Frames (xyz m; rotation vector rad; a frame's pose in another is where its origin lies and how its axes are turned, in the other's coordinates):
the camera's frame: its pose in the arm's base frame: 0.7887 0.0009 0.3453 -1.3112 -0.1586 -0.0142
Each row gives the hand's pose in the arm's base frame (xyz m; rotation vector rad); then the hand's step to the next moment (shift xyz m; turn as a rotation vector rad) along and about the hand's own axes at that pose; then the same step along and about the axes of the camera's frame.
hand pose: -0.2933 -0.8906 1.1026 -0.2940 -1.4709 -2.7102
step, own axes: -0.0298 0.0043 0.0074 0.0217 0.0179 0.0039
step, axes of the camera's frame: 0.0309 0.0018 -0.0007 -0.0160 -0.0233 0.0019
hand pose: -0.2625 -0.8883 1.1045 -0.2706 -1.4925 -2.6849
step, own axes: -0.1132 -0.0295 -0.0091 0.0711 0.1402 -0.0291
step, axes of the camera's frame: 0.0991 0.0596 -0.0200 -0.0473 -0.1410 -0.0585
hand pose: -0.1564 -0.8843 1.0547 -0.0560 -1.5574 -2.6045
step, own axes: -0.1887 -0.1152 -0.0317 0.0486 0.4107 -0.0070
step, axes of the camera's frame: 0.1603 0.1549 -0.0134 0.0259 -0.3992 -0.1053
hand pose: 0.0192 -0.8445 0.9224 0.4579 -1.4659 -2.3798
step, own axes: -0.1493 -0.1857 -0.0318 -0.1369 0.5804 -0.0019
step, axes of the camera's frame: 0.1183 0.2011 0.0577 0.2271 -0.5465 -0.0730
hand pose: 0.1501 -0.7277 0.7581 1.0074 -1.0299 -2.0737
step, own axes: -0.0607 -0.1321 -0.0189 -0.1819 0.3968 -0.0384
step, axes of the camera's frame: 0.0202 0.1231 0.0770 0.2381 -0.3678 -0.0022
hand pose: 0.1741 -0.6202 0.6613 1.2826 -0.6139 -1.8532
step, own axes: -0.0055 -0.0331 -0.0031 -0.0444 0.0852 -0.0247
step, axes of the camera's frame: -0.0079 0.0275 0.0179 0.0672 -0.0730 0.0019
